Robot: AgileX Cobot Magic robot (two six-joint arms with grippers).
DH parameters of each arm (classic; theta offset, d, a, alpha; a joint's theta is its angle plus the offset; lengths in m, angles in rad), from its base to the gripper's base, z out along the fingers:
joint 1: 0 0.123 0 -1.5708
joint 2: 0.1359 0 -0.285 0
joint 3: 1.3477 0 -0.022 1.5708
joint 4: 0 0.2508 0 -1.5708
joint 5: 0 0 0.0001 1.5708
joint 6: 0 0.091 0 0
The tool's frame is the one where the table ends.
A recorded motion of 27 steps. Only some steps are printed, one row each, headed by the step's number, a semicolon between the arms.
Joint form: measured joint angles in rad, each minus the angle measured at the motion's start. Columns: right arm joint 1, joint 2, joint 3, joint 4, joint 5, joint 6; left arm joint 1, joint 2, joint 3, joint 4, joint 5, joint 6.
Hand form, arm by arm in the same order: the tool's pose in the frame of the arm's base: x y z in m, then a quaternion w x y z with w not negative. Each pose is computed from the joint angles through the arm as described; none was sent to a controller.
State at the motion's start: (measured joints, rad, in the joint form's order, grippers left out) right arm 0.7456 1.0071 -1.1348 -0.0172 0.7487 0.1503; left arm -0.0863 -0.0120 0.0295 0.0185 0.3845 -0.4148
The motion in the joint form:
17: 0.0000 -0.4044 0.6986 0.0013 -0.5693 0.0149; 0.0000 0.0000 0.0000 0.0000 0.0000 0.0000
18: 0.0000 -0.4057 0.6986 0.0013 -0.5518 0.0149; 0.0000 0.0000 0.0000 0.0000 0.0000 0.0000
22: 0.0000 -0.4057 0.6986 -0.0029 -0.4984 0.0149; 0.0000 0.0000 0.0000 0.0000 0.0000 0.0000
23: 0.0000 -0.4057 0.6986 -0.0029 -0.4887 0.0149; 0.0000 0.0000 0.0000 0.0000 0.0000 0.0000
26: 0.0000 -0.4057 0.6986 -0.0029 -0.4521 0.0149; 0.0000 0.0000 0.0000 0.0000 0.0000 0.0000
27: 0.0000 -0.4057 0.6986 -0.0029 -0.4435 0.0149; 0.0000 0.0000 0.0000 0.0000 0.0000 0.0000
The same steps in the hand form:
17: 0.0949 0.0873 0.2936 0.55040 -0.23185 0.75773 0.26298; 0.0522 -0.0039 0.1694 0.57110 -0.12748 0.79908 -0.13807
18: 0.0945 0.0868 0.2922 0.54464 -0.23320 0.76245 0.26010; 0.0522 -0.0039 0.1694 0.57110 -0.12748 0.79908 -0.13807
22: 0.0935 0.0857 0.2876 0.52609 -0.23887 0.77726 0.24907; 0.0522 -0.0039 0.1694 0.57110 -0.12748 0.79908 -0.13807
23: 0.0933 0.0855 0.2867 0.52255 -0.23963 0.77997 0.24731; 0.0522 -0.0039 0.1694 0.57110 -0.12748 0.79908 -0.13807
26: 0.0925 0.0847 0.2836 0.50911 -0.24249 0.79001 0.24060; 0.0522 -0.0039 0.1694 0.57110 -0.12748 0.79908 -0.13807
27: 0.0923 0.0845 0.2829 0.50592 -0.24314 0.79234 0.23901; 0.0522 -0.0039 0.1694 0.57110 -0.12748 0.79908 -0.13807

